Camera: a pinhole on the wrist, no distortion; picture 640 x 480 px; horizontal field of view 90.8 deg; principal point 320.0 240.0 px. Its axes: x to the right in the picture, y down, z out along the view. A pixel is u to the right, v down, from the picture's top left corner.
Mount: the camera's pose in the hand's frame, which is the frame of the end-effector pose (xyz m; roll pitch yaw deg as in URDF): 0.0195 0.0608 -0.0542 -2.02 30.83 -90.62
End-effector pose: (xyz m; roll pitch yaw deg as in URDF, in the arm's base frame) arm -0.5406 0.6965 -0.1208 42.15 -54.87 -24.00
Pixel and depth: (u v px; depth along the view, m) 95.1 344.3 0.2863
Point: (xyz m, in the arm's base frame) -0.7356 0.6409 0.1408
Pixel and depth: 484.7 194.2 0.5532
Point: -0.6985 0.1824 -0.2239
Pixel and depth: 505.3 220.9 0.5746
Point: -0.6575 0.1274 -0.2102
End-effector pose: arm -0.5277 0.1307 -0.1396 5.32 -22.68 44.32
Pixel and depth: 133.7 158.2 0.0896
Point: -0.5820 0.1548 -0.0883
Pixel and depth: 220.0 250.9 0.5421
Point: -0.5454 -0.0477 0.3340
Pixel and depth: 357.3 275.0 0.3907
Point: -0.4037 -0.0302 0.1089
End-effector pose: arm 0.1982 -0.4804 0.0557 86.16 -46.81 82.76
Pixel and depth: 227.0 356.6 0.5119
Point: 0.6780 -0.3567 0.1925
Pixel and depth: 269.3 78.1 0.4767
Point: 0.5940 -0.6077 -0.1607
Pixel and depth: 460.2 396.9 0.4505
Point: 0.4934 -0.1035 0.0194
